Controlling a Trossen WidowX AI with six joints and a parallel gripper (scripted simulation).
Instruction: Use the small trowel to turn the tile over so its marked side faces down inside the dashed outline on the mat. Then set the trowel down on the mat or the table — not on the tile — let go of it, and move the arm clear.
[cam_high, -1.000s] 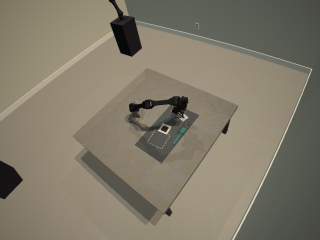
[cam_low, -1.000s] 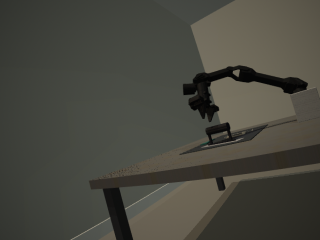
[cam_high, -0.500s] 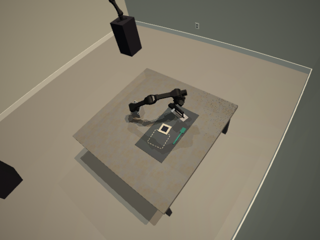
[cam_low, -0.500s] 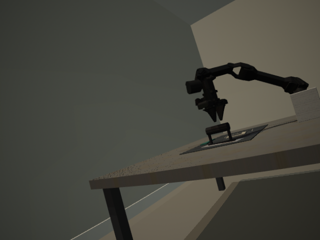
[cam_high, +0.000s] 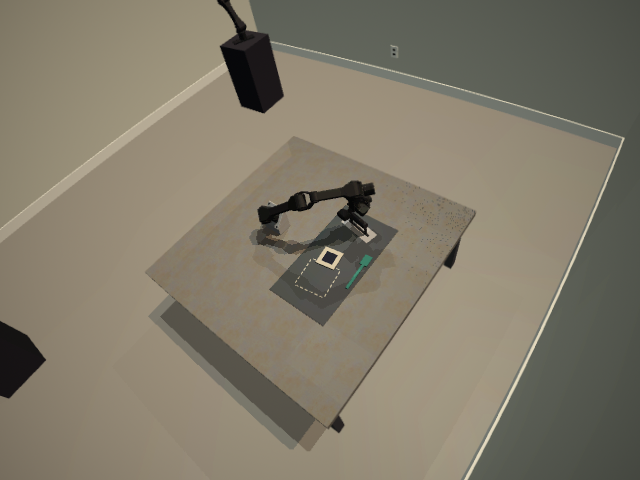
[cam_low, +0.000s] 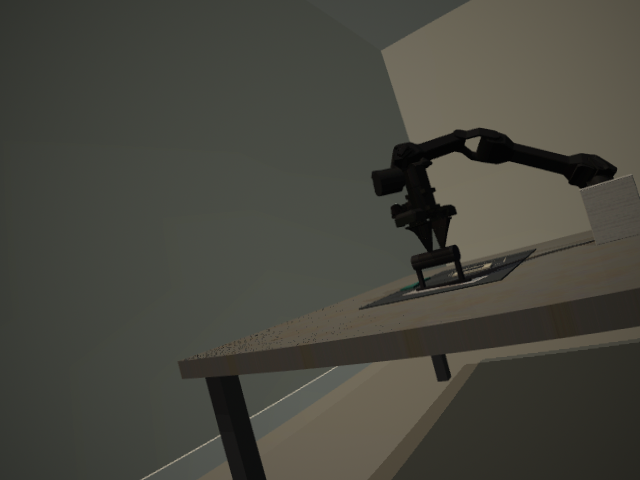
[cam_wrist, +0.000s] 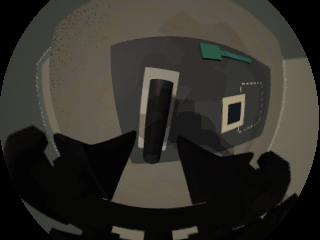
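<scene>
Now: the black-handled float 10 mm behind my gripper tip, 10 mm to the left of it and 50 mm below it. The rest, counted from my gripper tip: dark mat (10 mm ahead, 220 mm to the right, 110 mm below); green trowel (150 mm ahead, 210 mm to the right, 80 mm below); cream tile (20 mm behind, 230 mm to the right, 80 mm below).
</scene>
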